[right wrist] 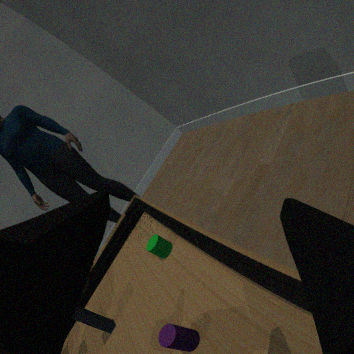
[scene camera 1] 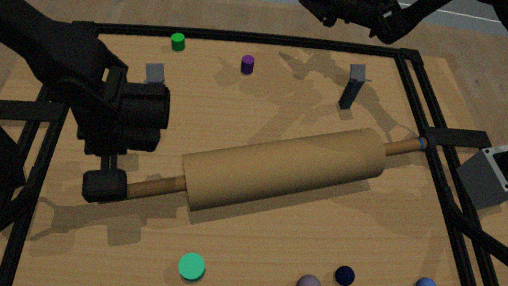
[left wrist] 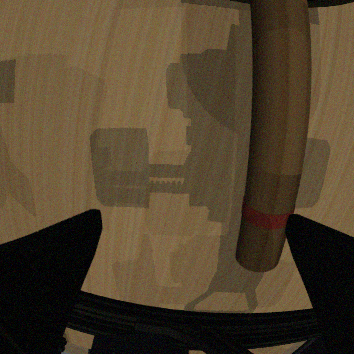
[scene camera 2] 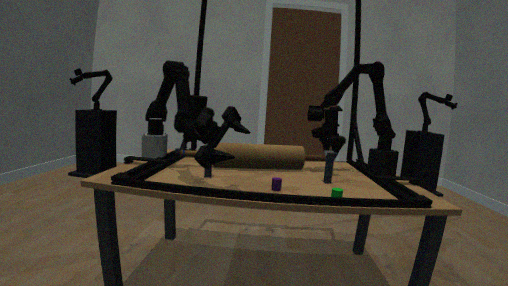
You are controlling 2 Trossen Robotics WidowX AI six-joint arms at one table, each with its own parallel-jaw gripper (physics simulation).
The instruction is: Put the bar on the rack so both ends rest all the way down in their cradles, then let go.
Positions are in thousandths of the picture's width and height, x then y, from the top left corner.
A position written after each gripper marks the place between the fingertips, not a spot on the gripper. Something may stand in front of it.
Observation:
The left gripper (scene camera 1: 229,596) is open, holding nothing. The right gripper (scene camera 2: 477,505) is open and holds nothing. A bar (scene camera 2: 493,547) rests on the table.
The bar is seen too in the left wrist view (left wrist: 795,137). The left gripper shows as well in the left wrist view (left wrist: 558,631). The right gripper also shows in the right wrist view (right wrist: 561,581). The right wrist view does not show the bar: it is out of frame.

